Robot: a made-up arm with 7 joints.
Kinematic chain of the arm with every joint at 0, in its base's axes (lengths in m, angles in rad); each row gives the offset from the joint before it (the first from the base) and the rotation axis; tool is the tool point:
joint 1: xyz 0 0.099 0 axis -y
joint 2: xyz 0 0.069 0 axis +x
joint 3: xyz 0 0 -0.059 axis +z
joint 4: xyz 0 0 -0.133 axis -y
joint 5: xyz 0 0 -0.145 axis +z
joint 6: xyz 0 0 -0.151 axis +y
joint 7: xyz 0 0 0 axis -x
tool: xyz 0 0 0
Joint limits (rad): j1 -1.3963..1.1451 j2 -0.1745..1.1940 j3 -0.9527..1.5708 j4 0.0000..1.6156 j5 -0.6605..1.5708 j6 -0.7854..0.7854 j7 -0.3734..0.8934
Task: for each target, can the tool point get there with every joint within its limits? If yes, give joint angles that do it. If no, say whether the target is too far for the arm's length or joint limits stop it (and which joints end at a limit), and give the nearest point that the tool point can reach.
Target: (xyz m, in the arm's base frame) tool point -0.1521 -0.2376 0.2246
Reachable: no: joint limits stop it (at a limit: joint 1, joint 2, joint 3, joint 4) | nearest point 0.1930 -0.1004 0.1006 | short by 0.392 m
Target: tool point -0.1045 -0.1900 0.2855
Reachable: no: joint limits stop it (at a limit: joint 1, joint 2, joint 3, joint 4) | nearest point 0.1930 -0.1004 0.1006 | short by 0.362 m
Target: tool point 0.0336 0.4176 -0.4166
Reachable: yes | joints 0.0087 0.4796 0.7697 0.1417 1.0128 -0.3399 0.2306
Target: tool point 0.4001 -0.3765 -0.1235
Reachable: no: too far | nearest point 0.3133 -0.0987 -0.0967 | short by 0.292 m
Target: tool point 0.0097 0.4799 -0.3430
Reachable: yes | joints -0.4599 0.9798 -0.4505 0.6487 1.3944 0.5734 -0.0589
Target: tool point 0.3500 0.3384 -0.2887
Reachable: yes | joints 0.8413 0.2188 1.3107 0.2397 0.8247 -0.0325 0.3502
